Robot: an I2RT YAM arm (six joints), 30 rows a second.
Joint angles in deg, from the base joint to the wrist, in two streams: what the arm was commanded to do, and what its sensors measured. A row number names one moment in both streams.
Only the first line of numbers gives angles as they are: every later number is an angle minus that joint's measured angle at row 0.
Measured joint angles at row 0: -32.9 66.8 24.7 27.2 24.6 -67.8
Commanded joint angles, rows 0 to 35: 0.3 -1.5 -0.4 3.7 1.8 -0.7; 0.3 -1.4 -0.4 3.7 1.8 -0.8; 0.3 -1.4 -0.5 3.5 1.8 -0.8; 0.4 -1.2 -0.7 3.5 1.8 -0.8; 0.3 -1.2 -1.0 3.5 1.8 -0.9; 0.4 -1.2 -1.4 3.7 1.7 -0.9; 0.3 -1.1 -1.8 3.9 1.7 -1.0; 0.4 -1.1 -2.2 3.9 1.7 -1.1; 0.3 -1.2 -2.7 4.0 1.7 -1.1; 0.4 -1.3 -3.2 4.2 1.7 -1.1; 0.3 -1.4 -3.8 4.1 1.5 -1.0; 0.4 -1.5 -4.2 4.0 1.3 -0.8; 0.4 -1.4 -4.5 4.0 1.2 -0.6; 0.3 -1.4 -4.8 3.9 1.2 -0.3; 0.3 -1.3 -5.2 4.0 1.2 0.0; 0.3 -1.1 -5.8 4.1 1.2 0.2; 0.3 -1.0 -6.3 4.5 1.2 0.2; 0.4 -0.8 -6.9 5.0 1.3 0.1; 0.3 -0.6 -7.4 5.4 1.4 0.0; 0.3 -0.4 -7.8 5.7 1.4 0.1; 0.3 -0.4 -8.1 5.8 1.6 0.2; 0.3 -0.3 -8.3 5.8 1.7 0.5; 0.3 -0.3 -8.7 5.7 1.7 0.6; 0.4 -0.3 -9.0 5.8 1.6 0.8; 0.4 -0.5 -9.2 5.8 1.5 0.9; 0.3 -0.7 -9.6 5.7 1.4 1.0; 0.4 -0.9 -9.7 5.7 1.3 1.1; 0.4 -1.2 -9.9 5.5 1.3 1.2; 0.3 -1.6 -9.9 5.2 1.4 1.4; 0.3 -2.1 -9.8 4.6 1.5 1.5; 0.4 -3.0 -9.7 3.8 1.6 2.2; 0.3 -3.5 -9.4 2.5 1.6 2.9; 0.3 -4.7 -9.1 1.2 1.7 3.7; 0.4 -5.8 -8.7 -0.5 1.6 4.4; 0.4 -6.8 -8.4 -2.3 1.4 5.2; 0.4 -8.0 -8.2 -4.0 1.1 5.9
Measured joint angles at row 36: 0.2 -3.5 -9.5 -0.4 1.1 1.9
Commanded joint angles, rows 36 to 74: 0.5 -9.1 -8.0 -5.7 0.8 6.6; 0.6 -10.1 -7.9 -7.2 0.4 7.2; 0.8 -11.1 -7.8 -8.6 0.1 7.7; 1.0 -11.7 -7.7 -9.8 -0.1 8.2; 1.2 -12.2 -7.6 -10.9 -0.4 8.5; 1.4 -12.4 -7.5 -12.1 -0.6 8.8; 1.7 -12.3 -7.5 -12.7 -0.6 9.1; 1.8 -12.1 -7.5 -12.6 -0.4 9.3; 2.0 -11.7 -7.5 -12.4 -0.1 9.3; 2.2 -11.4 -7.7 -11.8 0.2 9.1; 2.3 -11.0 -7.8 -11.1 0.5 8.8; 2.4 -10.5 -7.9 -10.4 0.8 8.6; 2.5 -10.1 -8.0 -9.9 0.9 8.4; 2.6 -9.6 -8.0 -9.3 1.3 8.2; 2.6 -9.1 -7.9 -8.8 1.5 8.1; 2.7 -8.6 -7.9 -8.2 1.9 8.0; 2.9 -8.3 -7.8 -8.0 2.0 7.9; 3.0 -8.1 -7.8 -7.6 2.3 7.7; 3.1 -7.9 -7.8 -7.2 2.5 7.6; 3.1 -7.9 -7.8 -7.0 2.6 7.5; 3.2 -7.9 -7.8 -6.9 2.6 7.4; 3.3 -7.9 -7.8 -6.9 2.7 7.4; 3.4 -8.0 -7.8 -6.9 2.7 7.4; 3.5 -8.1 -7.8 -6.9 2.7 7.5; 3.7 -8.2 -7.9 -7.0 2.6 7.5; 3.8 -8.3 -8.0 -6.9 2.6 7.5; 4.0 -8.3 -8.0 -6.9 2.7 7.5; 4.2 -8.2 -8.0 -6.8 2.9 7.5; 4.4 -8.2 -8.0 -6.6 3.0 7.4; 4.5 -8.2 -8.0 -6.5 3.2 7.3; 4.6 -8.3 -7.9 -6.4 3.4 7.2; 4.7 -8.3 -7.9 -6.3 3.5 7.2; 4.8 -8.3 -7.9 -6.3 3.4 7.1; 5.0 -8.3 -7.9 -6.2 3.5 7.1; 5.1 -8.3 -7.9 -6.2 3.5 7.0; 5.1 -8.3 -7.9 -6.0 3.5 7.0; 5.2 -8.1 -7.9 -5.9 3.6 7.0; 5.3 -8.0 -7.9 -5.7 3.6 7.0; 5.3 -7.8 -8.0 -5.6 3.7 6.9
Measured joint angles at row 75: 4.8 -7.9 -9.3 -9.6 2.3 7.3
